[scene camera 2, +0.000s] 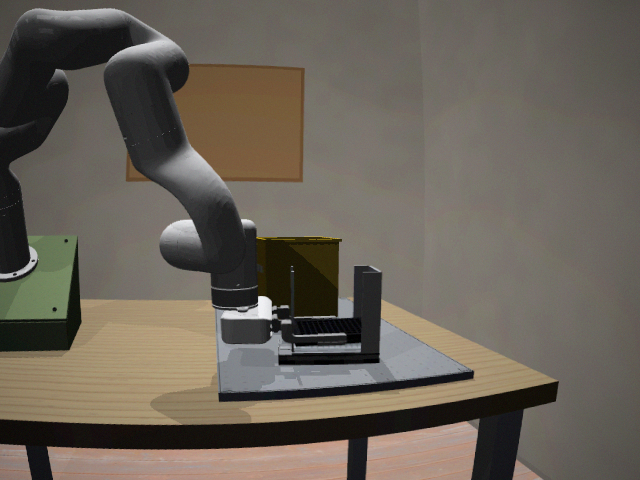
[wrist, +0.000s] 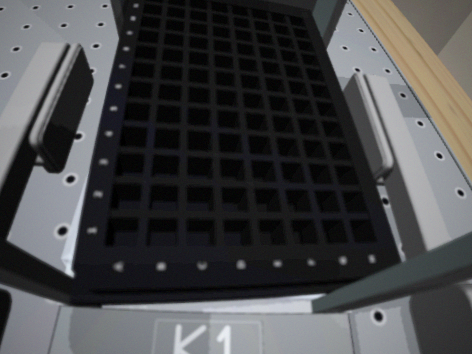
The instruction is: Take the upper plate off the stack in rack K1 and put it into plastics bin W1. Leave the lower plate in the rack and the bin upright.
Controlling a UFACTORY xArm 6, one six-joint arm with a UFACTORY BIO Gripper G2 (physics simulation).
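Places are measured from the arm's base along level axes (x ahead, y left, z up), in metres.
Pixels of known places: hand at its tool point: [scene camera 2: 327,330] [wrist: 222,116]; arm's base at its link origin: [scene camera 2: 9,263].
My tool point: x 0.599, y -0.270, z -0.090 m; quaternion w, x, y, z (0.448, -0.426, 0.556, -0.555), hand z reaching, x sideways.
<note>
Ahead of a thing's pixels: the offset from my tool point to its top centre. "pt": to the spot under its first point. Level surfaces: height alone.
The black upper plate @(dx +0.005, dy -0.006, dz +0.013 m) [scene camera 2: 325,326] [wrist: 225,254], a grid of square wells, lies level in rack K1 @(dx -0.001, dy +0.001, dz +0.102 m) [scene camera 2: 371,315] [wrist: 125,327]. A pale layer [scene camera 2: 323,348] [wrist: 210,305] shows beneath it, apparently the lower plate, mostly hidden. My gripper [scene camera 2: 338,328] [wrist: 217,117] is open, its fingers reaching along both long sides of the upper plate. In the wrist view a gap shows between the left pad and the plate; the right pad is close to the plate's edge. The yellow bin @(dx +0.046, dy +0.347, dz +0.136 m) [scene camera 2: 315,273], apparently W1, stands upright behind the rack; its label does not show.
The rack's tall end posts rise beyond the fingertips, and a thin upright @(pt dx -0.067, dy -0.026, dz +0.067 m) [scene camera 2: 292,294] stands at the near end by the gripper. Rack and bin stand on a grey perforated board @(dz -0.044 m) [scene camera 2: 429,361] [wrist: 30,200] on the wooden table @(dz -0.057 m) [scene camera 2: 129,361]. The green robot base [scene camera 2: 46,294] is at the left.
</note>
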